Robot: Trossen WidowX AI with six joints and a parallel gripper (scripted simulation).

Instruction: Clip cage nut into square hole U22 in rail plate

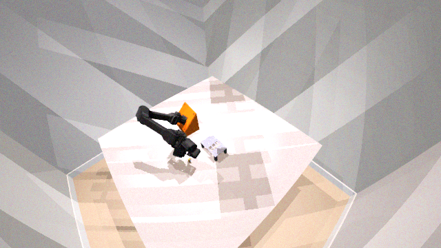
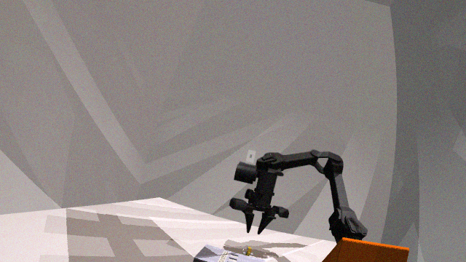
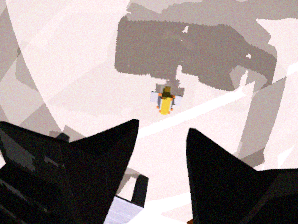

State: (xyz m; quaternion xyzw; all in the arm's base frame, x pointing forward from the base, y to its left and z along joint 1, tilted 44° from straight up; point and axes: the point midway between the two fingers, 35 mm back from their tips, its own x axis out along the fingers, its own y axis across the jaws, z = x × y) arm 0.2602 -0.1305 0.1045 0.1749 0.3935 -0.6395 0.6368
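The brass cage nut lies 70 mm below my gripper tip.
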